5 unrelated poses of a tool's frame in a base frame.
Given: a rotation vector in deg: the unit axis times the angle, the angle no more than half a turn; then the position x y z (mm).
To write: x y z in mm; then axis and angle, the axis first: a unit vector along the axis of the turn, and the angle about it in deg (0 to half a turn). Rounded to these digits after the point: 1 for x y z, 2 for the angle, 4 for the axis.
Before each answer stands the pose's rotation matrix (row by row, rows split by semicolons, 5 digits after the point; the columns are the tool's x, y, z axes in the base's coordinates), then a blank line. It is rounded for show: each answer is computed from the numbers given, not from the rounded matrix.
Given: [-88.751 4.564 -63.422 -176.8 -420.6 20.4]
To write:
0.54938 0.50352 0.66683; -0.59381 -0.32619 0.73552; 0.58786 -0.80004 0.11979

[-176.8 -420.6 20.4 -0.8129 0.0418 -0.5809 109.18]
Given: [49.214 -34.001 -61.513 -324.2 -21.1 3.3]
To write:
0.37812 0.50434 -0.77632; -0.92565 0.21875 -0.30874; 0.01410 0.83534 0.54956

[-324.2 -21.1 3.3 0.5736 -0.3963 -0.7169 85.80]
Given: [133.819 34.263 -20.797 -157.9 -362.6 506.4]
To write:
0.85490 0.51045 -0.09271; 0.31783 -0.65655 -0.68405; -0.41004 0.55533 -0.72352

[-157.9 -362.6 506.4 0.9580 0.2453 -0.1489 139.69]
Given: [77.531 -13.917 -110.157 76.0 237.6 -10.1]
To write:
-0.15106 0.47018 -0.86955; -0.67167 -0.69422 -0.25869; -0.72529 0.54497 0.42068

[76.0 237.6 -10.1 0.5725 -0.1028 -0.8134 135.42]
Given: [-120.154 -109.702 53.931 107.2 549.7 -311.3]
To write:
-0.01152 0.84523 -0.53428; 0.93926 -0.17414 -0.29574; -0.34300 -0.50523 -0.79189

[107.2 549.7 -311.3 -0.7010 -0.6400 0.3146 171.41]
